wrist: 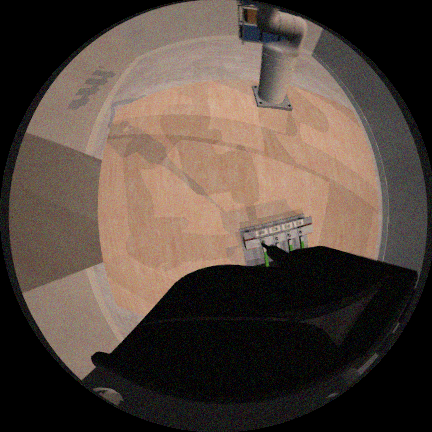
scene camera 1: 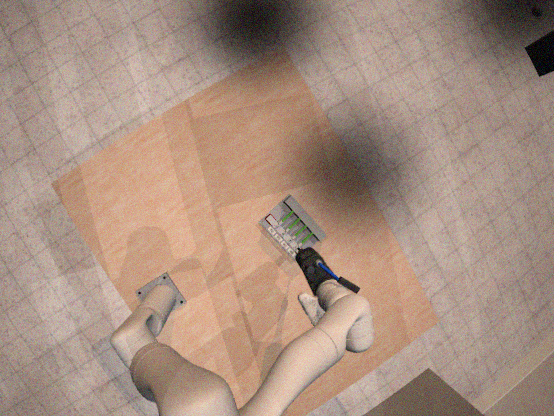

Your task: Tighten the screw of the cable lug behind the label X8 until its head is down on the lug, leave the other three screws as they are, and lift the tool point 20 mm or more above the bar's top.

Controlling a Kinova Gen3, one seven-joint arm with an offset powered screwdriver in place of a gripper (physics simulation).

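Places are measured from the arm's base along level axes (x ahead, y down, z left), in centimetres.
Pixels of known places: hand, tool point: (wrist: 261, 243) (scene camera 1: 298, 248); arm's base, link origin: (wrist: 270, 95) (scene camera 1: 162, 298).
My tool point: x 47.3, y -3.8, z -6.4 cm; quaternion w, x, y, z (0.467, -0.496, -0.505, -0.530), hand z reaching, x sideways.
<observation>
Ahead of a thing's pixels: the offset from my tool point to its top centre. "spot": to the spot under its first point. Level surfaces: height alone.
The powered screwdriver (scene camera 1: 299, 250) (wrist: 264, 244) is the arm's tool and has no fingers. In the wrist view its dark thin tip is at the leftmost lug position of the bar @(spot: dz +12.4, dx -3.4, dy +0.7 cm) (wrist: 308, 228), over or on the screw there; the height gap cannot be told. That screw's head is hidden by the tip or too small to see. Other small screws, one @(dz +6.6, dx -1.9, dy +0.0 cm) (wrist: 288, 235) near the middle, stand in a row to the right. White labels @(dz +4.5, dx -3.7, dy +0.7 cm) (scene camera 1: 285, 245) (wrist: 287, 226) run along the bar's edge; their text is too blurred to read, so X8 cannot be picked out. Green cables @(spot: dz +4.8, dx +3.4, dy +0.0 cm) (scene camera 1: 300, 230) (wrist: 267, 258) lead away from the lugs.
The grey fixture @(dz +5.9, dx +1.9, dy -0.1 cm) (scene camera 1: 306, 216) stands on the wooden table top @(dy +4.9 cm) (scene camera 1: 150, 175) (wrist: 150, 200). A second arm's base plate (scene camera 1: 181, 301) (wrist: 274, 104) is mounted elsewhere on the table. The tool's black body covers the lower wrist view and hides part of the fixture. Dark blurs cover parts of the scene view.
</observation>
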